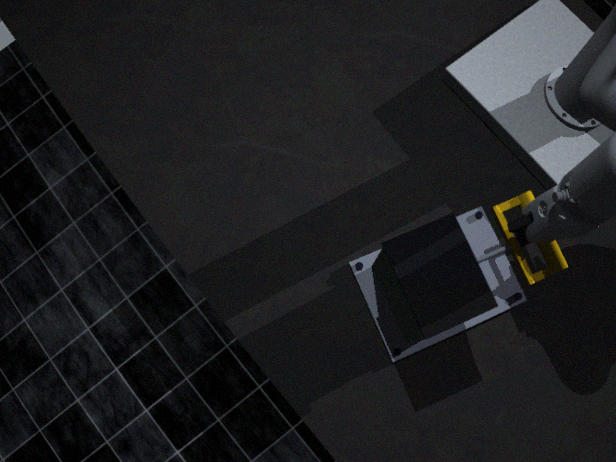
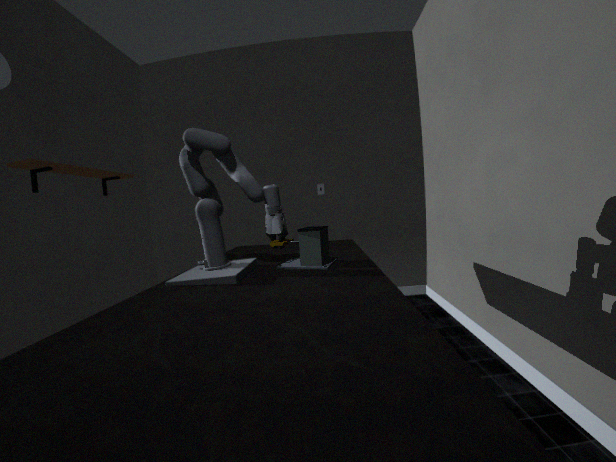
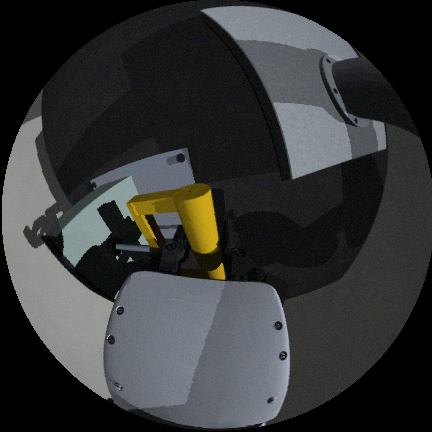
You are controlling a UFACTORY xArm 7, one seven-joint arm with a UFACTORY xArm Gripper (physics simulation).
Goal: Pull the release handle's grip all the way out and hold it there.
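The release handle is a yellow frame with a thick round grip (image 1: 557, 256) (image 2: 276, 244) (image 3: 197, 220). It stands out from the side of a pale green-grey box (image 1: 440, 275) (image 2: 311, 249) (image 3: 92, 212) with a dark top. A thin metal rod (image 1: 492, 256) (image 2: 295, 242) (image 3: 131, 247) shows between box and handle, with a visible gap between them. My gripper (image 1: 531, 239) (image 2: 277, 238) (image 3: 208, 226) points down and is shut on the grip, with a finger on each side near its middle. The fingertips are partly hidden by the gripper body and the grip.
The box stands on a light mounting plate (image 1: 369, 287) (image 2: 290, 265) (image 3: 157, 165) with dark holes at its corners. The robot's white base slab (image 1: 520, 60) (image 2: 212, 276) (image 3: 312, 145) is close by on the handle's side. A wooden shelf (image 2: 75, 170) hangs on the left wall.
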